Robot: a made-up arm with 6 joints.
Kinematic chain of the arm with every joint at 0, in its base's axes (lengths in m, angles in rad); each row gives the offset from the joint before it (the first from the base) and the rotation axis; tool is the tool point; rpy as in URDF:
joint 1: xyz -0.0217 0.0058 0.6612 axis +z
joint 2: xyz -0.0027 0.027 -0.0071 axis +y
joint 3: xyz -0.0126 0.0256 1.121 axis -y
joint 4: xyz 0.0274 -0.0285 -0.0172 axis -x
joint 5: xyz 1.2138 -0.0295 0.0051 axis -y
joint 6: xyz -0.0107 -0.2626 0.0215 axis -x
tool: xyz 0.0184 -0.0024 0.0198 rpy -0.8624 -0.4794 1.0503
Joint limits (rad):
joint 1: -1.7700..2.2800
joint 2: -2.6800..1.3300
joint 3: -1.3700..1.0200
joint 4: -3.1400..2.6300
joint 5: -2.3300..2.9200
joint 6: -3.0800..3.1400
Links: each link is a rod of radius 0.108 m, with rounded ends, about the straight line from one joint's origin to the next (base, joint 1, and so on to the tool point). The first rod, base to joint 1, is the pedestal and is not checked.
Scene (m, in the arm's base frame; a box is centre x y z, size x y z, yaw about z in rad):
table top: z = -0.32
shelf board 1: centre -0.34 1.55 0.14 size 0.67 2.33 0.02 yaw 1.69
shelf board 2: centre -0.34 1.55 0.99 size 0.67 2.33 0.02 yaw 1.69
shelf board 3: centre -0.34 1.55 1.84 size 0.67 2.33 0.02 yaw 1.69
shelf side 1: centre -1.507 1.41 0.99 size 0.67 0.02 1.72 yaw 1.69
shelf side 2: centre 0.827 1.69 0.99 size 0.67 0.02 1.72 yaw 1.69
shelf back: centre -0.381 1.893 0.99 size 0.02 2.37 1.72 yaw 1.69
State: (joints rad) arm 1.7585 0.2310 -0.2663 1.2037 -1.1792 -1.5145
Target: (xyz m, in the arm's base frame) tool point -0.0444 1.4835 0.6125
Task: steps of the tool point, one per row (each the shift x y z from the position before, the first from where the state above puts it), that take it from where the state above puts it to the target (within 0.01 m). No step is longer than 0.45 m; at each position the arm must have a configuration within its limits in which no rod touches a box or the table.
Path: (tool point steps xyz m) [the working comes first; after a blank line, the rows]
Joints at the target: 1.6488 0.6038 -0.4596 1.1697 -1.1817 -1.5111
Straight joint move there: touches shelf board 2.

1: 0.0277 -0.2927 0.0399
2: 0.0417 -0.2865 -0.0399
3: 0.0812 0.0537 -0.4185
4: 0.1002 -0.1187 -0.3574
5: -0.0250 0.2279 0.0113
6: -0.0260 0.2174 -0.0002
7: -0.0268 0.2040 -0.0110

